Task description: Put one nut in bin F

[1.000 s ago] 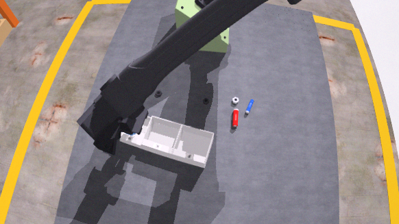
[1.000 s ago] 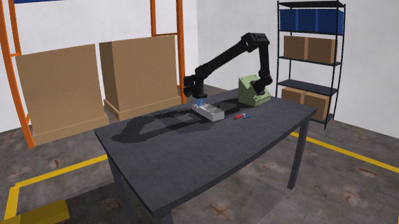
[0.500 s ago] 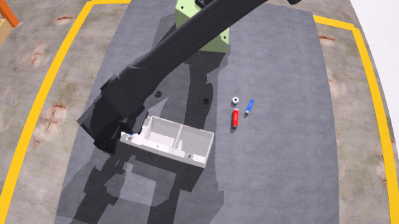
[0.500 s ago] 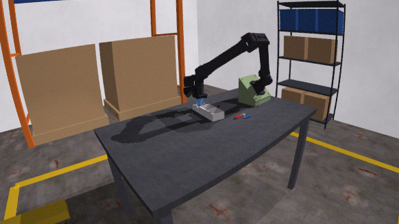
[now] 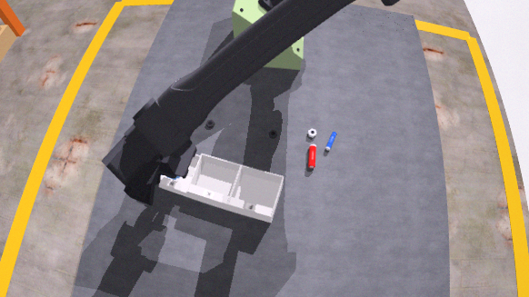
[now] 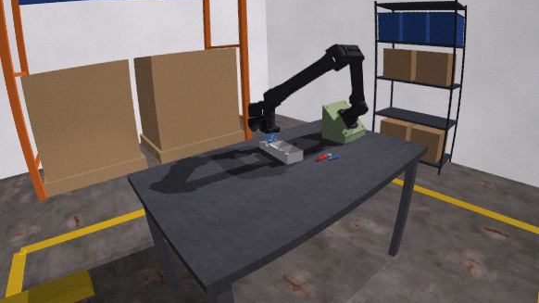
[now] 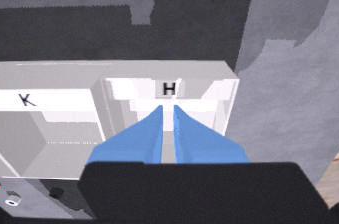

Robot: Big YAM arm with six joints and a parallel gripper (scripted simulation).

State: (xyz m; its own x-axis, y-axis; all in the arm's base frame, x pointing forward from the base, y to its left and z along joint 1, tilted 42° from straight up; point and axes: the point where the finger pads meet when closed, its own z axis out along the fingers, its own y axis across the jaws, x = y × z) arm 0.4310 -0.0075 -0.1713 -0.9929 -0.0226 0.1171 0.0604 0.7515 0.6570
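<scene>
My hand is 8 cm to the right of the white three-compartment bin. Also, from my hand: blue cylinder 15 cm behind, 30 cm to the left, 2 cm below; then red cylinder 11 cm behind, 26 cm to the left, 2 cm below; then silver nut 16 cm behind, 25 cm to the left, 2 cm below.
</scene>
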